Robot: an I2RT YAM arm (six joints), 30 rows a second.
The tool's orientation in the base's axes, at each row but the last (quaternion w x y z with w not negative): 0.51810, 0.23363, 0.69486, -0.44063; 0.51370, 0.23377, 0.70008, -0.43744; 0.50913, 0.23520, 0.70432, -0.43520; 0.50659, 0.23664, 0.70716, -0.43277; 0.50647, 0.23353, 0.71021, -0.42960; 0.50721, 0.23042, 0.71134, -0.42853; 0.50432, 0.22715, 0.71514, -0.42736; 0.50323, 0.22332, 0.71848, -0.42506
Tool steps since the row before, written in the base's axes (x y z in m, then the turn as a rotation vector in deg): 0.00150, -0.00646, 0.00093, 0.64, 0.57, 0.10; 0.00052, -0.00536, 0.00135, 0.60, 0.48, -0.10; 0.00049, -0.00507, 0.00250, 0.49, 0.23, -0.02; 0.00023, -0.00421, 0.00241, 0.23, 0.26, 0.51; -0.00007, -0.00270, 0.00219, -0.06, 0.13, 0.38; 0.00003, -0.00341, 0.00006, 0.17, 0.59, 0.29; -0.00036, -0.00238, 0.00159, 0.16, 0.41, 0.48; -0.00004, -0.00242, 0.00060, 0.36, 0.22, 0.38
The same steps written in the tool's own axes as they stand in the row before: -0.00054, -0.00242, 0.00622, -0.39, 0.75, -0.17; -0.00078, -0.00282, 0.00472, -0.18, 0.75, -0.09; -0.00192, -0.00314, 0.00432, -0.19, 0.50, 0.06; -0.00187, -0.00288, 0.00343, -0.58, 0.12, -0.16; -0.00171, -0.00228, 0.00199, -0.34, -0.12, -0.19; 0.00030, -0.00180, 0.00288, -0.39, 0.33, -0.44; -0.00106, -0.00214, 0.00161, -0.55, 0.16, -0.32; -0.00027, -0.00157, 0.00192, -0.51, 0.24, -0.04
